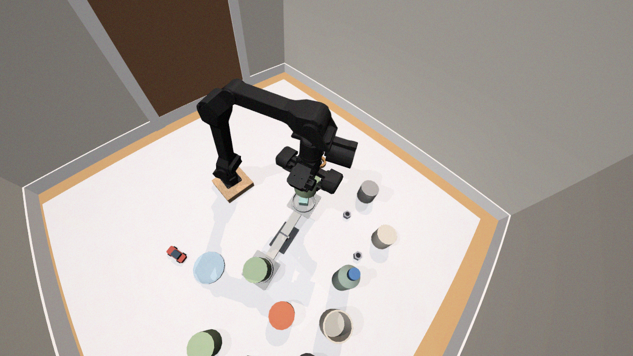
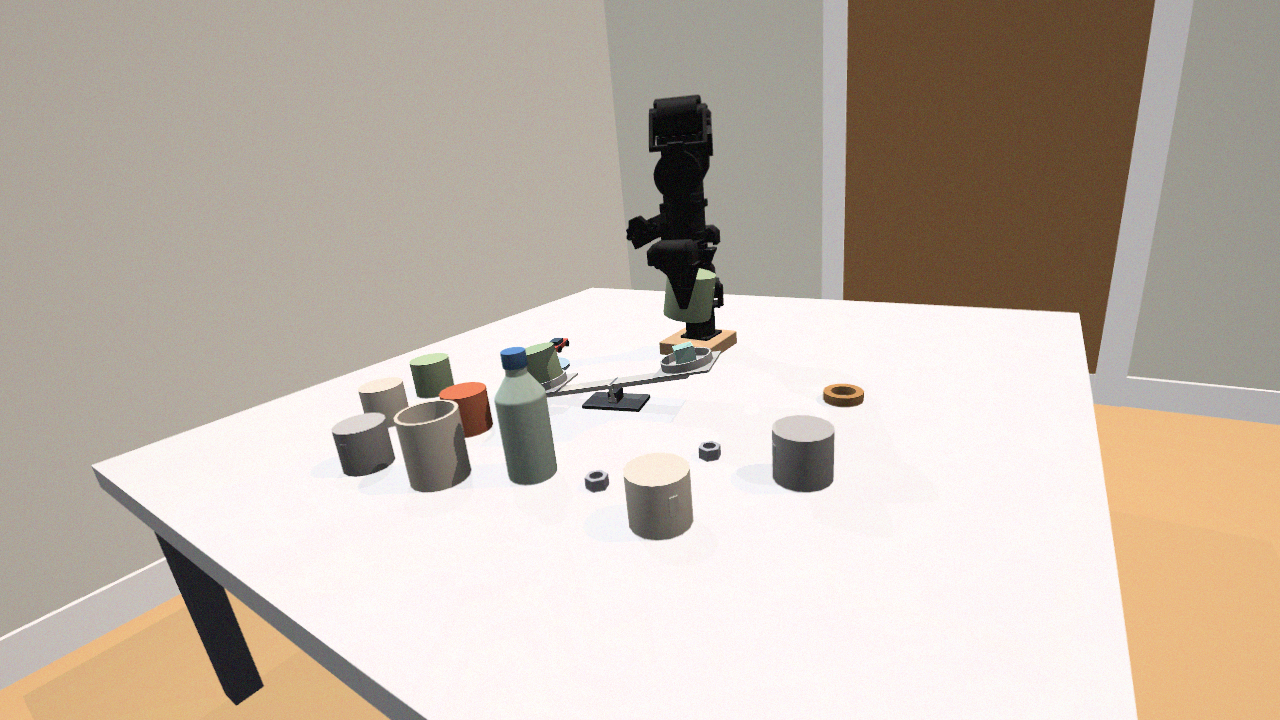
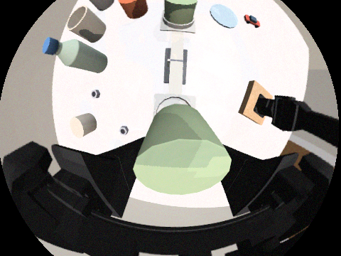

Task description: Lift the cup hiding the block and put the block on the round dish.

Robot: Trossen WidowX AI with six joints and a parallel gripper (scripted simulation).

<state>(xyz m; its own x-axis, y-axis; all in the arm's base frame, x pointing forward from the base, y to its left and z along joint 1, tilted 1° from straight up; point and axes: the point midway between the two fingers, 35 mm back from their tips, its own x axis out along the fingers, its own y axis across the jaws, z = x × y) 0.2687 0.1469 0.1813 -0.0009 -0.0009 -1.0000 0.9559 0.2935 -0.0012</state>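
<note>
Now: the pale green block 8 cm below my gripper tip, 1 cm to the right of it and 1 cm ahead of it. Also, from my gripper tip: bottle: 27 cm ahead, 8 cm to the right, 6 cm below; dish: 38 cm to the right, 17 cm below, 4 cm behind; orange cup: 29 cm to the right, 20 cm ahead, 13 cm below.
</note>
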